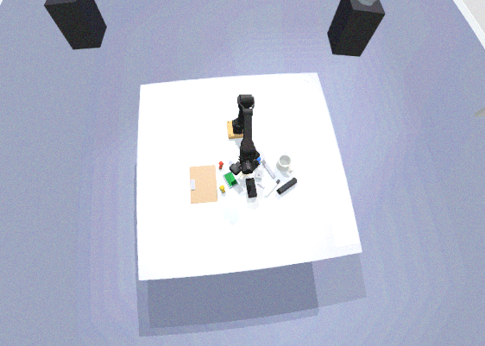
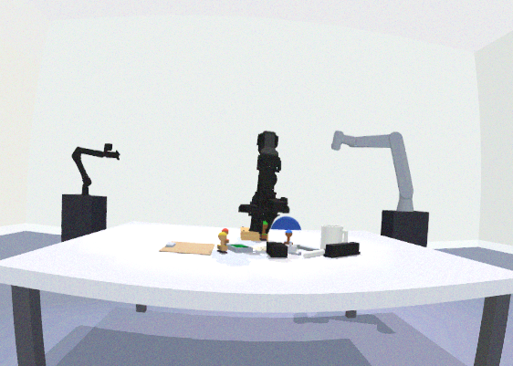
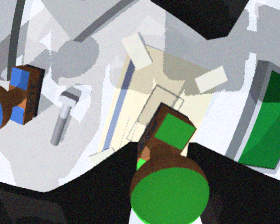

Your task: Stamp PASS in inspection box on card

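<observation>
Now: gripper tip 110 mm short of the white-and-grey cylinder, 180 mm to the right of it and 40 mm above it. Round my gripper tip: blue-knobbed stamp 50 mm behind, 90 mm to the left, 30 mm below; green-knobbed PASS stamp right at my gripper tip; green ink pad 60 mm ahead, 80 mm to the right, 50 mm below.
</observation>
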